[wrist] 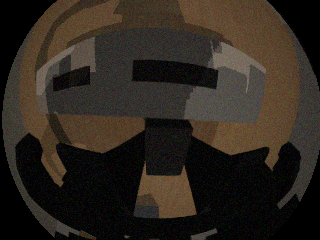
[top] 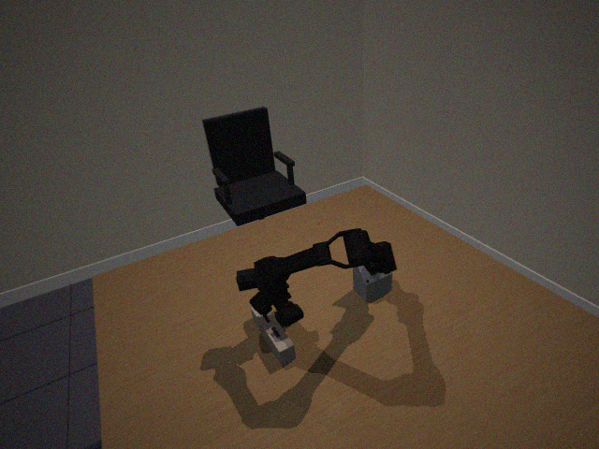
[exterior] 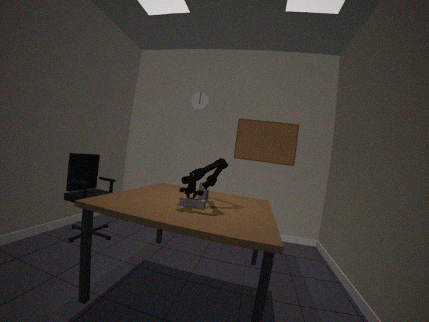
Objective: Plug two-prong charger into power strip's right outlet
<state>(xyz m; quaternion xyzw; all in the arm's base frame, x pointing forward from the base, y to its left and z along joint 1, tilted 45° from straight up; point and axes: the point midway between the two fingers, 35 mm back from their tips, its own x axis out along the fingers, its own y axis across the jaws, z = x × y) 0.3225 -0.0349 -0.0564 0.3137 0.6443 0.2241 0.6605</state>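
Now: gripper tip 20 mm short of the two-prong charger and 10 mm below it.
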